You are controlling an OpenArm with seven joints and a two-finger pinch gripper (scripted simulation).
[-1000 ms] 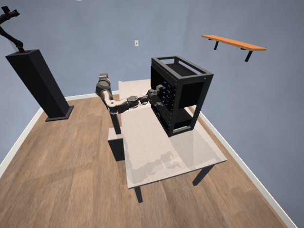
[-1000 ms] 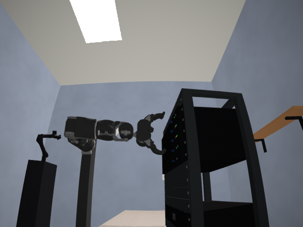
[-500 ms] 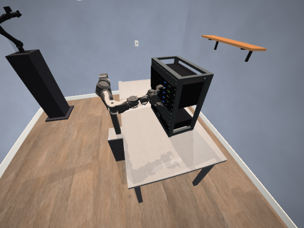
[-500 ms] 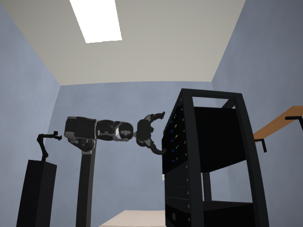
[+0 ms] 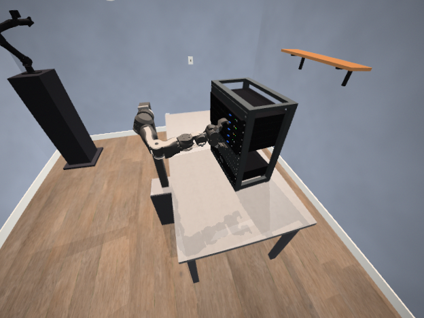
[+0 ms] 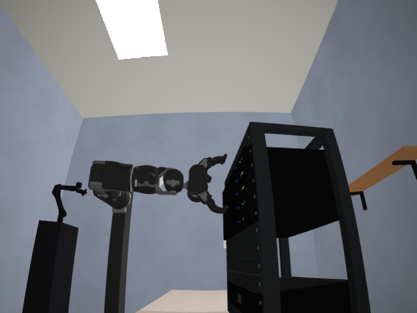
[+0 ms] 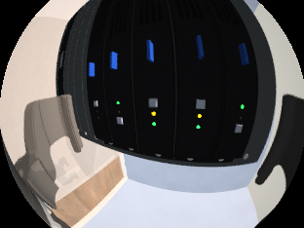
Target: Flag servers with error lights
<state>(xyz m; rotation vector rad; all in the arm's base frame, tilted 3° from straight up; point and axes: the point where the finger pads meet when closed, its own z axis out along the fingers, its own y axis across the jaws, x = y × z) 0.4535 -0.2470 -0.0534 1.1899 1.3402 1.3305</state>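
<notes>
My hand is 3 cm short of the locate button, 2 cm to the right of it and 3 cm below it. The rest, counted from my hand: information tag (6 cm ahead, 7 cm to the left, 3 cm above).
</notes>
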